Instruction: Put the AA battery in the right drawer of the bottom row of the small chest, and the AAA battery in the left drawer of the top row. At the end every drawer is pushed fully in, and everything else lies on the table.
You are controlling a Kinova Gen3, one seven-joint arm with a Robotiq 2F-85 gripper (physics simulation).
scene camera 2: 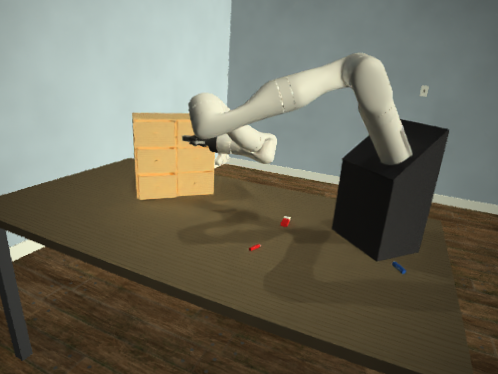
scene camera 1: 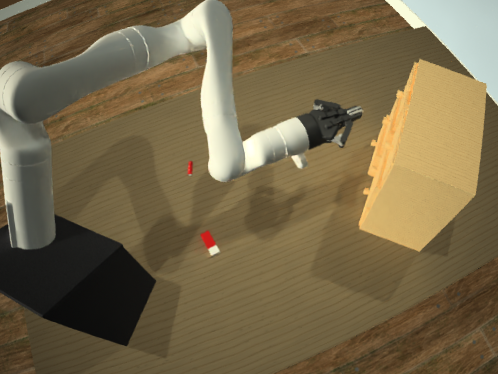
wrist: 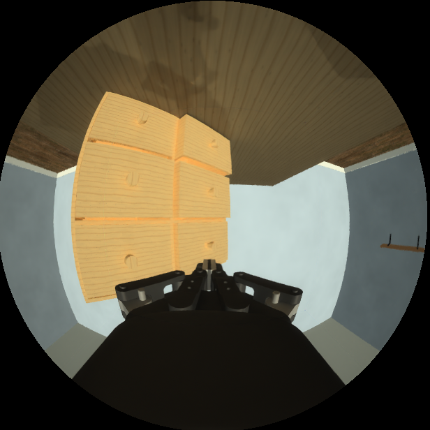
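Seen in the pictures: gripper, fingertip midpoint: point(scene camera 2: 182, 138) point(scene camera 1: 361, 110); arm's base at its link origin: point(scene camera 2: 395, 154) point(scene camera 1: 33, 235).
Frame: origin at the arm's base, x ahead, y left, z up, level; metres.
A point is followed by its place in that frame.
Observation:
The small wooden chest point(scene camera 1: 435, 150) @(z 0.011, x 0.794, y -0.187 m) point(scene camera 2: 165, 115) @(z 0.011, x 0.904, y -0.123 m) point(wrist: 175, 200) has two columns and three rows of knobbed drawers, upside down in the wrist view. Its fronts look nearly flush; small gaps are hard to judge. My gripper point(scene camera 1: 357, 112) @(z -0.046, x 0.743, y -0.003 m) point(scene camera 2: 187, 139) @(z -0.046, x 0.743, y -0.003 m) point(wrist: 208, 266) is shut and empty, raised in front of the chest and apart from it. In the wrist view the tips overlap the top-left drawer point(wrist: 200, 237). A small red cylinder point(scene camera 1: 190, 168) @(z -0.308, x 0.360, y 0.192 m) point(scene camera 2: 255, 247) @(z -0.310, x 0.357, y 0.198 m) and a blue cylinder point(scene camera 2: 399, 267) @(z -0.306, x -0.069, y 0.122 m) lie on the table; they look like batteries, but their sizes cannot be read. Drawer insides are hidden.
A red-and-white block point(scene camera 1: 209, 242) @(z -0.304, x 0.324, y -0.038 m) point(scene camera 2: 285, 221) @(z -0.304, x 0.322, y -0.023 m) lies on the table point(scene camera 1: 250, 310) @(z -0.318, x 0.345, y -0.239 m) point(scene camera 2: 100, 220) @(z -0.318, x 0.916, y 0.266 m) between the chest and the black robot base point(scene camera 1: 95, 285) @(z -0.026, x 0.091, y -0.137 m) point(scene camera 2: 385, 200) @(z -0.121, x 0.006, y 0.086 m). The blue cylinder lies beside the base. Walls stand beyond the table.

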